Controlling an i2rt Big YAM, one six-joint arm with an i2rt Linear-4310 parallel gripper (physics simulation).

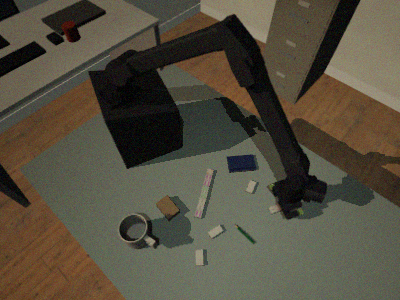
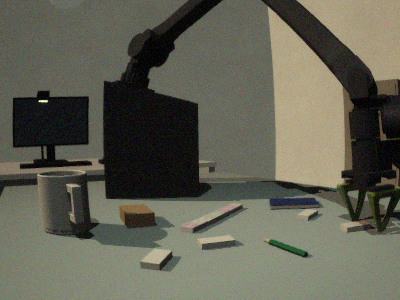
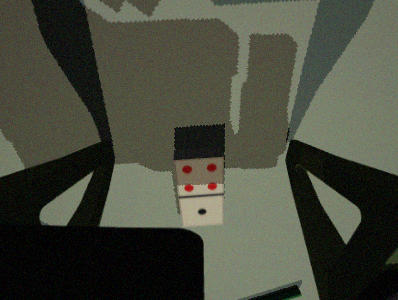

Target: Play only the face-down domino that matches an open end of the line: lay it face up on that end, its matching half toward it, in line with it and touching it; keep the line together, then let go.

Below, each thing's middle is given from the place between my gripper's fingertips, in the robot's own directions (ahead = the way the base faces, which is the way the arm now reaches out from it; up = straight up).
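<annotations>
The brown block (image 2: 133, 216) is 1 cm above my hand, 29 cm behind it and 32 cm to the right of it. Going by their middles, the brown block is the nearest to my hand of the things named here. As for the grey mug (image 2: 63, 195), I see it 46 cm to the right of my hand, 27 cm behind it and 5 cm above it.
</annotations>
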